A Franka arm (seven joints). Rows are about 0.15 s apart.
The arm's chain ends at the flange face. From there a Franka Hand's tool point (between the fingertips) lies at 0.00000 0.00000 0.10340 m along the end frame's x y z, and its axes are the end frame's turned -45 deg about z.
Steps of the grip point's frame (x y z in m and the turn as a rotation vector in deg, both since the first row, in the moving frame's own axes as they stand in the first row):
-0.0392 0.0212 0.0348 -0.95 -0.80 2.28
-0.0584 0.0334 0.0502 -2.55 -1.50 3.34
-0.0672 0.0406 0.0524 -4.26 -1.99 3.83
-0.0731 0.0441 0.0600 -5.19 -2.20 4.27
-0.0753 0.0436 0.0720 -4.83 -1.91 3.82
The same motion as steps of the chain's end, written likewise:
-0.0129 0.0405 0.0348 -1.24 0.11 2.28
-0.0189 0.0597 0.0503 -2.86 0.74 3.34
-0.0214 0.0682 0.0527 -4.42 1.61 3.83
-0.0240 0.0733 0.0605 -5.23 2.11 4.27
-0.0258 0.0754 0.0724 -4.77 2.06 3.82

